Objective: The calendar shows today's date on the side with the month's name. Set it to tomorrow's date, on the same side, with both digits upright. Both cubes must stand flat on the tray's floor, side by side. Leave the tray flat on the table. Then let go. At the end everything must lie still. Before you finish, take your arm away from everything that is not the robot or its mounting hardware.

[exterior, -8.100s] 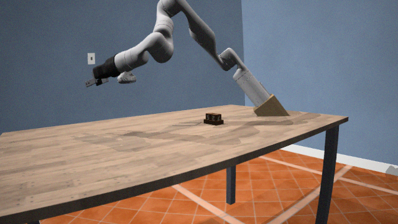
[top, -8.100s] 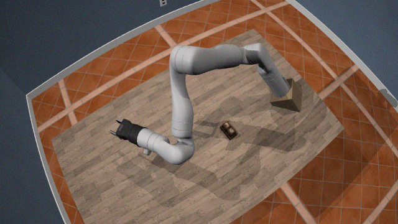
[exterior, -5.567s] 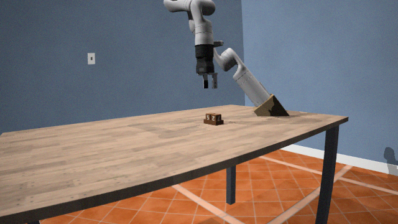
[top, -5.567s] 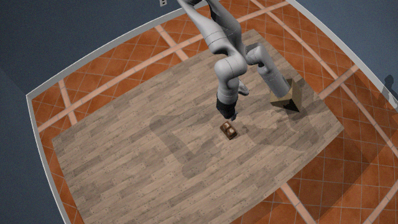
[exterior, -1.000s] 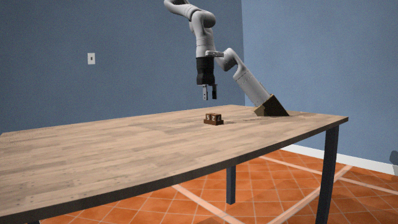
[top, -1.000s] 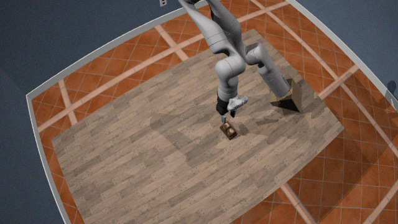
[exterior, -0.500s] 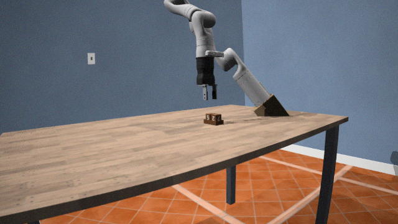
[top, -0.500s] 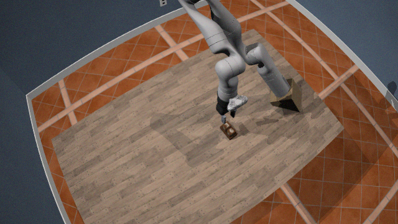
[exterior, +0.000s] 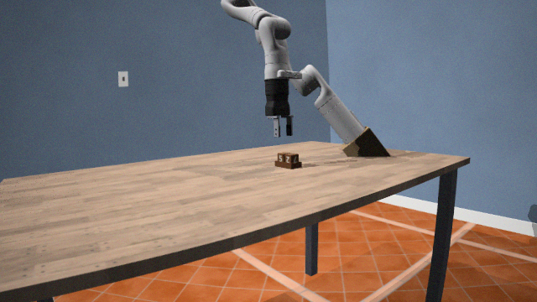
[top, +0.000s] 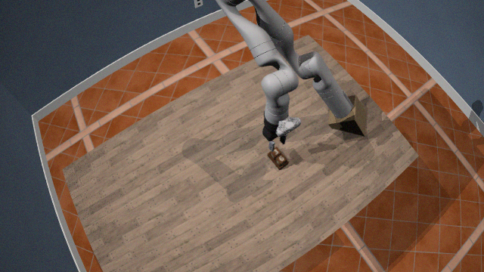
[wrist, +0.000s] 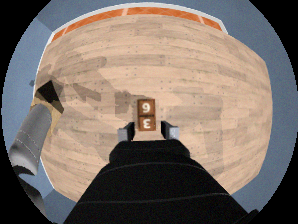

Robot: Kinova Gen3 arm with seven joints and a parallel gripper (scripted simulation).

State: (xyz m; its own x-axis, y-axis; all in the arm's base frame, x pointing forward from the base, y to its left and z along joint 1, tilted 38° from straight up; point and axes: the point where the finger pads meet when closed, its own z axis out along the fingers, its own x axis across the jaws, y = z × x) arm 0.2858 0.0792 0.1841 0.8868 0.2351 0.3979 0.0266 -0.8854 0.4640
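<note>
Now: hand 10 cm above the dark brown calendar tray and 2 cm to the right of it.
</note>
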